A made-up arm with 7 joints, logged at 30 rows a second.
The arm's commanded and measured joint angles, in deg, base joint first. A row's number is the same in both.
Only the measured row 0 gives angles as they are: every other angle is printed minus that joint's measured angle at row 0.
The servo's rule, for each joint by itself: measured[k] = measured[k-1] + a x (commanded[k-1-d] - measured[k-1]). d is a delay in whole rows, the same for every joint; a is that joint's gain. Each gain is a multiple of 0.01, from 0.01 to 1. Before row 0 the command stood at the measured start. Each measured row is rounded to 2 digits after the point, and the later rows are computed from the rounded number. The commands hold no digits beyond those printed.
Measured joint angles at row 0: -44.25 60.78 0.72 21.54 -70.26 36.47 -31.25
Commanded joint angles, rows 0 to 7: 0.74 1.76 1.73 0.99 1.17 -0.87 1.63; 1.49 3.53 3.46 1.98 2.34 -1.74 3.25; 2.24 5.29 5.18 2.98 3.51 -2.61 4.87; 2.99 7.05 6.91 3.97 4.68 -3.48 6.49; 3.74 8.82 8.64 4.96 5.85 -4.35 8.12; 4.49 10.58 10.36 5.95 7.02 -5.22 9.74; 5.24 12.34 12.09 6.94 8.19 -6.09 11.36; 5.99 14.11 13.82 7.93 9.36 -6.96 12.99
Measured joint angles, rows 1 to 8: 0.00 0.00 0.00 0.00 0.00 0.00 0.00; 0.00 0.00 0.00 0.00 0.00 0.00 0.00; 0.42 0.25 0.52 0.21 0.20 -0.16 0.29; 1.03 0.71 1.40 0.58 0.56 -0.44 0.82; 1.72 1.35 2.53 1.08 1.06 -0.83 1.55; 2.44 2.15 3.84 1.69 1.68 -1.31 2.44; 3.18 3.08 5.28 2.38 2.39 -1.86 3.46; 3.93 4.13 6.80 3.13 3.18 -2.46 4.59
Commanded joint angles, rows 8 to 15: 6.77 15.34 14.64 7.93 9.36 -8.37 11.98; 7.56 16.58 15.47 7.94 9.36 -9.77 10.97; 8.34 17.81 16.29 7.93 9.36 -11.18 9.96; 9.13 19.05 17.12 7.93 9.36 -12.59 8.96; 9.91 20.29 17.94 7.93 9.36 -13.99 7.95; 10.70 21.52 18.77 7.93 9.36 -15.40 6.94; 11.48 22.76 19.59 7.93 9.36 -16.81 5.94; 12.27 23.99 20.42 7.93 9.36 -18.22 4.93
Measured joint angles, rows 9 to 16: 4.68 5.28 8.39 3.93 4.03 -3.11 5.81; 5.43 6.52 10.02 4.77 4.94 -3.80 7.10; 6.19 7.75 11.41 5.43 5.69 -4.62 7.98; 6.97 8.99 12.63 5.96 6.31 -5.55 8.52; 7.75 10.22 13.73 6.37 6.83 -6.56 8.78; 8.54 11.46 14.75 6.70 7.26 -7.65 8.81; 9.32 12.70 15.71 6.96 7.62 -8.79 8.66; 10.11 13.93 16.63 7.16 7.92 -9.98 8.35
